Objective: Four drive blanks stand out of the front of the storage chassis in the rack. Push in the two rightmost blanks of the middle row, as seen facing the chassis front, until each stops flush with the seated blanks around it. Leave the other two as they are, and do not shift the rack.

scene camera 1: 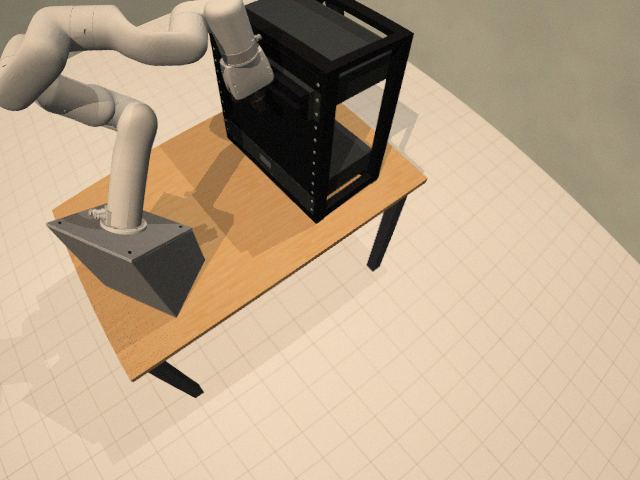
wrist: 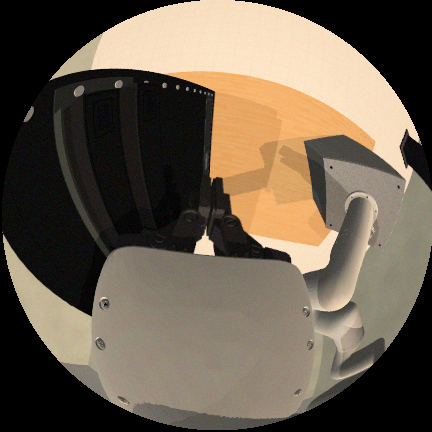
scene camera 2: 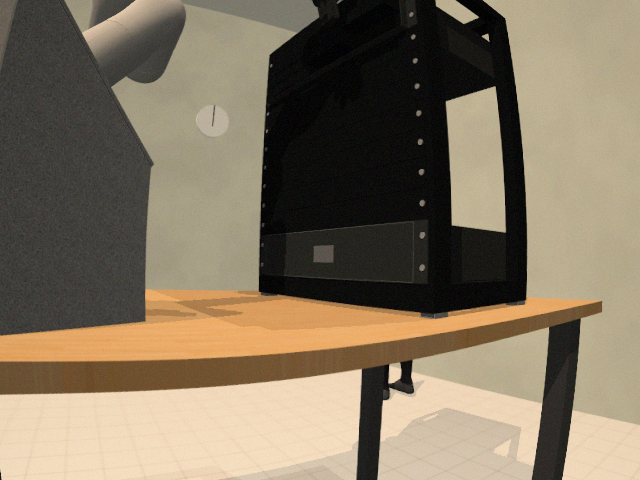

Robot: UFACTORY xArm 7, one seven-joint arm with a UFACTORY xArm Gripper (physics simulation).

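Where they show: gripper, between the fingertips: [scene camera 1: 260,108] [wrist: 208,189] [scene camera 2: 331,22]; arm's base, origin of its link: [scene camera 1: 123,225] [wrist: 361,208] [scene camera 2: 42,96].
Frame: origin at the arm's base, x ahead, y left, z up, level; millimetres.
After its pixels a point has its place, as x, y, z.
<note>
The black rack [scene camera 1: 323,155] @(545, 1, 52) [scene camera 2: 439,206] @(546, 1, -125) stands upright on the table. The storage chassis [scene camera 1: 294,95] @(477, 32, 248) is in its upper part, very dark. Ledge-like shapes stand out near its right side in scene camera 1, but single blanks, their rows and their depth cannot be told apart. In the wrist view the dark front shows long brownish strips to the left of the fingers. My gripper [scene camera 1: 260,104] @(408, 79, 189) [scene camera 2: 328,11] @(408, 79, 189) [wrist: 208,189] @(408, 79, 189) is shut and empty, its fingertips close to the dark front of the rack. Whether they touch a blank is hidden by shadow.
A lower unit [scene camera 2: 372,253] @(487, 110, -188) with a light label [scene camera 1: 265,161] @(439, 230, -188) [scene camera 2: 323,253] @(439, 229, -186) fills the rack's bottom. Screw-lined posts edge the front. The arm's grey base [scene camera 1: 165,268] @(79, -122, -65) [scene camera 2: 72,180] @(99, -98, -130) stands on the wooden table [scene camera 1: 248,273] @(285, -99, -278) [scene camera 2: 232,341] @(268, -120, -279) [wrist: 320,120] @(157, -134, -279), facing the rack. A clock [scene camera 2: 212,121] hangs behind.
</note>
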